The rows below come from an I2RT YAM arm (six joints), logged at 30 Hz.
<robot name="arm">
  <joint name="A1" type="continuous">
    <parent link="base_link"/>
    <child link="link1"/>
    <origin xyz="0 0 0.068"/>
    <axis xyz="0 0 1"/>
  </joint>
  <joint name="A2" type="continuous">
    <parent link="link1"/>
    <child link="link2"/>
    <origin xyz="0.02 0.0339 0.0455"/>
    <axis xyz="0 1 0"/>
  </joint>
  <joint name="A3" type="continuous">
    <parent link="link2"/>
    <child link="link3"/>
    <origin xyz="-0.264 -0.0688 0"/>
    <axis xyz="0 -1 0"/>
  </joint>
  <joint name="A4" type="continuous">
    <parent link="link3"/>
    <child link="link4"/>
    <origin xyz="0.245 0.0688 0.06"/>
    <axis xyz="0 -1 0"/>
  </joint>
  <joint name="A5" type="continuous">
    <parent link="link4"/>
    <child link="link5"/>
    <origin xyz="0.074 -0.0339 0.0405"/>
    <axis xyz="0 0 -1"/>
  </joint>
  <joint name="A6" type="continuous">
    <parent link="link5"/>
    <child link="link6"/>
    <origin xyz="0.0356 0 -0.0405"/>
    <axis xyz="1 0 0"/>
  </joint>
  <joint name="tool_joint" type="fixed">
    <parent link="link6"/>
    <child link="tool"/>
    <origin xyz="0 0 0" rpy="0 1.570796 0"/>
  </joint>
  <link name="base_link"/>
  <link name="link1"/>
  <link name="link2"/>
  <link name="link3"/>
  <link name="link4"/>
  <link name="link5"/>
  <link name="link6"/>
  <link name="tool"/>
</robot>
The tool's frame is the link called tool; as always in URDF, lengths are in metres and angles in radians. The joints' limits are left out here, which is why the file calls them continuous.
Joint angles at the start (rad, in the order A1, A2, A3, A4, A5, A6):
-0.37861, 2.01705, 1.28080, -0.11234, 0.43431, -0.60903
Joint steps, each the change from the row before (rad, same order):
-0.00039, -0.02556, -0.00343, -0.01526, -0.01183, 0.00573
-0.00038, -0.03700, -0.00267, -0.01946, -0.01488, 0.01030
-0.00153, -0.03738, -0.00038, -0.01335, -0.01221, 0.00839
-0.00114, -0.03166, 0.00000, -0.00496, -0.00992, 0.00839
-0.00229, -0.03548, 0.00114, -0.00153, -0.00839, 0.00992
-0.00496, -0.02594, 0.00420, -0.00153, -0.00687, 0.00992
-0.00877, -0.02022, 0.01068, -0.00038, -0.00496, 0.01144
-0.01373, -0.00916, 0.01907, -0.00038, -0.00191, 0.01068
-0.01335, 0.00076, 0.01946, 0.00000, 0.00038, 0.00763
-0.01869, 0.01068, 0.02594, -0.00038, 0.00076, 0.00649
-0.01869, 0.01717, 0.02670, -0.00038, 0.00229, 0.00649
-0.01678, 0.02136, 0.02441, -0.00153, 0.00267, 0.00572
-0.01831, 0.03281, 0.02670, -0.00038, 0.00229, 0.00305
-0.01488, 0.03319, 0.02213, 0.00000, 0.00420, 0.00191
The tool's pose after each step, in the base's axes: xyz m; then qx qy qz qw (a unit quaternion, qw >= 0). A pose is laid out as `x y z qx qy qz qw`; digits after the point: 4 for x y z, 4 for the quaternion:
0.3877 -0.1701 0.1600 -0.0280 0.9161 -0.3371 0.2150
0.3843 -0.1684 0.1725 -0.0241 0.9150 -0.3330 0.2266
0.3810 -0.1673 0.1861 -0.0193 0.9120 -0.3317 0.2406
0.3783 -0.1664 0.1981 -0.0140 0.9080 -0.3318 0.2554
0.3752 -0.1659 0.2122 -0.0065 0.9022 -0.3336 0.2734
0.3725 -0.1667 0.2234 0.0017 0.8971 -0.3352 0.2878
0.3703 -0.1695 0.2347 0.0127 0.8912 -0.3381 0.3020
0.3692 -0.1751 0.2444 0.0258 0.8853 -0.3424 0.3134
0.3691 -0.1810 0.2506 0.0369 0.8810 -0.3466 0.3200
0.3697 -0.1899 0.2550 0.0495 0.8771 -0.3513 0.3238
0.3709 -0.1992 0.2570 0.0618 0.8742 -0.3556 0.3248
0.3725 -0.2081 0.2565 0.0724 0.8729 -0.3586 0.3228
0.3753 -0.2186 0.2519 0.0817 0.8733 -0.3608 0.3169
0.3780 -0.2277 0.2455 0.0891 0.8748 -0.3624 0.3090

